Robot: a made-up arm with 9 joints. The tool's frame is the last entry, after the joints. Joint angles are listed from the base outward.
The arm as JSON. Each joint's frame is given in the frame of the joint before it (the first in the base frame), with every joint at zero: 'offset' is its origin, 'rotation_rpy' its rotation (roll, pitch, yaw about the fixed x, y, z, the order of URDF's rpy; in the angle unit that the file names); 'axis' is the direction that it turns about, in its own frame. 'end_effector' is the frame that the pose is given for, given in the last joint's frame.
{
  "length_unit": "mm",
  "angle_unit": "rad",
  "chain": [
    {
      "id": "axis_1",
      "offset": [
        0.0,
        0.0,
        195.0
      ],
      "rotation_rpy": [
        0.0,
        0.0,
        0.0
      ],
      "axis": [
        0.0,
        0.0,
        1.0
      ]
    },
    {
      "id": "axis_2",
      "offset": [
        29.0,
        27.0,
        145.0
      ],
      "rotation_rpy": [
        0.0,
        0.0,
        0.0
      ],
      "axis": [
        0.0,
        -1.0,
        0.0
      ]
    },
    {
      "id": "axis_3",
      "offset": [
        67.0,
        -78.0,
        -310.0
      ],
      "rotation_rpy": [
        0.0,
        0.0,
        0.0
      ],
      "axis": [
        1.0,
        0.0,
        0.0
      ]
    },
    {
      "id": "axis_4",
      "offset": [
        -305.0,
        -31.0,
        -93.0
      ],
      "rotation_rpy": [
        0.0,
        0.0,
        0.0
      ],
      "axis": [
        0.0,
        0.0,
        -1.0
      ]
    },
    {
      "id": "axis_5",
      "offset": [
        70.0,
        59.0,
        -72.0
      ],
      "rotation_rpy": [
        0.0,
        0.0,
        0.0
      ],
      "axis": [
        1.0,
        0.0,
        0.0
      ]
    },
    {
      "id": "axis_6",
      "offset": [
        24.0,
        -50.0,
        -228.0
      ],
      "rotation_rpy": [
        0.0,
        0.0,
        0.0
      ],
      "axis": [
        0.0,
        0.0,
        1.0
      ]
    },
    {
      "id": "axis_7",
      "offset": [
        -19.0,
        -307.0,
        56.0
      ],
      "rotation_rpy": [
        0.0,
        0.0,
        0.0
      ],
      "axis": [
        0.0,
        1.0,
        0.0
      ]
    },
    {
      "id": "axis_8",
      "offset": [
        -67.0,
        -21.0,
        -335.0
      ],
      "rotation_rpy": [
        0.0,
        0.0,
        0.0
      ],
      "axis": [
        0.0,
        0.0,
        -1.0
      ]
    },
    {
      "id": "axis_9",
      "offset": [
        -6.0,
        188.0,
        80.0
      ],
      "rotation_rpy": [
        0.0,
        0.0,
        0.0
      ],
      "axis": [
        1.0,
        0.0,
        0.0
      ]
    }
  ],
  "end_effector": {
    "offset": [
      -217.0,
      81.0,
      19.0
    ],
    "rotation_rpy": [
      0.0,
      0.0,
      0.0
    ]
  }
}
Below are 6 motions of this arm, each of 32 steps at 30 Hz.
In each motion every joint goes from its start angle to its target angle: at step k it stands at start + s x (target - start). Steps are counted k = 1, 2, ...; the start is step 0. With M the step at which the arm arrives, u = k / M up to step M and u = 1 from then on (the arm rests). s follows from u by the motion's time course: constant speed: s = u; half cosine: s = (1 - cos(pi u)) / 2; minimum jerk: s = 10 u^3 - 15 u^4 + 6 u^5.
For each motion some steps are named. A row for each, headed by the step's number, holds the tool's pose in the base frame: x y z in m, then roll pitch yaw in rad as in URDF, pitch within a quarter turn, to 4 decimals.
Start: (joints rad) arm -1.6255 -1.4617 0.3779 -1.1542 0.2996 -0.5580 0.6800 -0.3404 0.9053
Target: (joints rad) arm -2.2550 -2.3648 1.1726 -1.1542 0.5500 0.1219 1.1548 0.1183 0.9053
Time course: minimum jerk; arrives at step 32
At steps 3, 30, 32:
3: -0.2111 0.6891 0.7280 -3.0748 0.2807 0.1981
30: 0.2224 0.1244 0.9515 -2.5259 -0.0160 -0.9708
32: 0.2223 0.1225 0.9514 -2.5256 -0.0151 -0.9733

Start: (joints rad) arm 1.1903 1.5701 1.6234 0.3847 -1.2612 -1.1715 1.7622 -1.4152 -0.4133
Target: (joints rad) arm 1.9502 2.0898 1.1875 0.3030 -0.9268 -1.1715 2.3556 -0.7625 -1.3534
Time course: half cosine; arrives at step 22
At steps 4, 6, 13, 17, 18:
4: 0.0208 -0.0417 -0.2010 0.7563 -0.9551 2.2136
6: 0.0380 -0.0150 -0.1802 0.6646 -0.9347 2.3161
13: 0.0771 0.1434 -0.0637 0.1296 -0.7919 2.8879
17: 0.0613 0.2276 0.0041 -0.1690 -0.6865 -3.1021
18: 0.0558 0.2422 0.0170 -0.2238 -0.6649 -3.0509

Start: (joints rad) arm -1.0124 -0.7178 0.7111 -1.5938 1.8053 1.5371 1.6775 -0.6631 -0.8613
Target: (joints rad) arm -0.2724 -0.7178 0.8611 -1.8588 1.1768 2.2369 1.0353 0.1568 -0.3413
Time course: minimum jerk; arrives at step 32
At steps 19, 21, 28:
19: -0.1326 0.6867 0.1776 -1.9528 -0.4042 3.0000
21: -0.1997 0.6798 0.2050 -1.9736 -0.4087 3.0878
28: -0.3435 0.6440 0.2579 -2.0049 -0.3931 -2.9886

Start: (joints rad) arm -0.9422 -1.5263 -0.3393 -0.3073 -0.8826 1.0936 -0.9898 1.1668 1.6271
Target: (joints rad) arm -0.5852 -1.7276 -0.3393 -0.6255 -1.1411 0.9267 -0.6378 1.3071 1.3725
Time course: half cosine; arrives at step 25
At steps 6, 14, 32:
6: -0.5644 0.2976 0.3277 2.3878 0.9769 0.2278
14: -0.5703 0.2030 0.3567 2.2362 0.9450 0.5614
32: -0.5600 0.1319 0.3773 2.0491 0.8871 0.7812

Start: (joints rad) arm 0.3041 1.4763 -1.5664 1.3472 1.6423 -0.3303 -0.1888 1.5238 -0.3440
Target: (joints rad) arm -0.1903 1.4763 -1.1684 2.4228 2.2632 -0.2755 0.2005 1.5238 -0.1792
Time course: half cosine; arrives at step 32
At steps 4, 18, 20, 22, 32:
4: 0.2647 -0.3274 0.6071 2.6858 -0.0021 -0.9715
18: -0.0462 -0.3018 0.5065 3.0972 -0.4717 -1.2075
20: -0.0925 -0.2897 0.4702 -3.0932 -0.5298 -1.3001
22: -0.1313 -0.2765 0.4327 -2.9994 -0.5726 -1.3992
32: -0.2096 -0.2341 0.3231 -2.7333 -0.6227 -1.7010

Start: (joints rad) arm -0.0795 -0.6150 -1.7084 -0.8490 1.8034 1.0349 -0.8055 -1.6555 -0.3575
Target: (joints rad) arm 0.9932 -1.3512 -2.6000 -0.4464 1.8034 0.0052 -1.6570 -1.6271 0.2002
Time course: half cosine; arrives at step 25
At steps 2, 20, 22, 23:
2: -0.9773 -0.5233 -0.3180 0.1053 -0.9519 1.6581
20: 0.6238 -0.8364 0.4987 0.3972 0.1838 -3.0974
22: 0.7143 -0.7214 0.5258 0.4054 0.2220 -2.9557
23: 0.7397 -0.6818 0.5335 0.4074 0.2333 -2.9099

